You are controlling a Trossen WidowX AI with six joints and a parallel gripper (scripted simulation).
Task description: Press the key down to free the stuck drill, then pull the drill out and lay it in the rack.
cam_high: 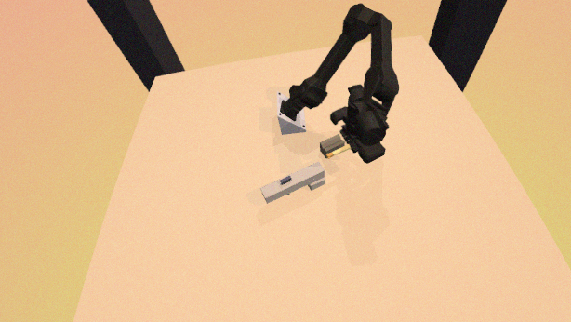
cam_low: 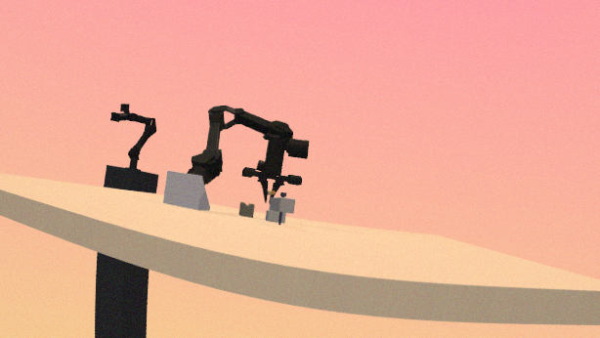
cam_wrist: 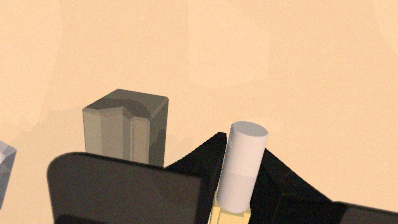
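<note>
Right now the pale cylindrical drill is 3 cm to the right of my gripper tip, 3 cm above it and 2 cm ahead of it. Also, from my gripper tip: blue key: 19 cm to the right, 12 cm ahead; then grey housing block: 17 cm to the right, 11 cm ahead, 1 cm below; then notched rack: 6 cm to the right, 4 cm behind, 3 cm below.
</note>
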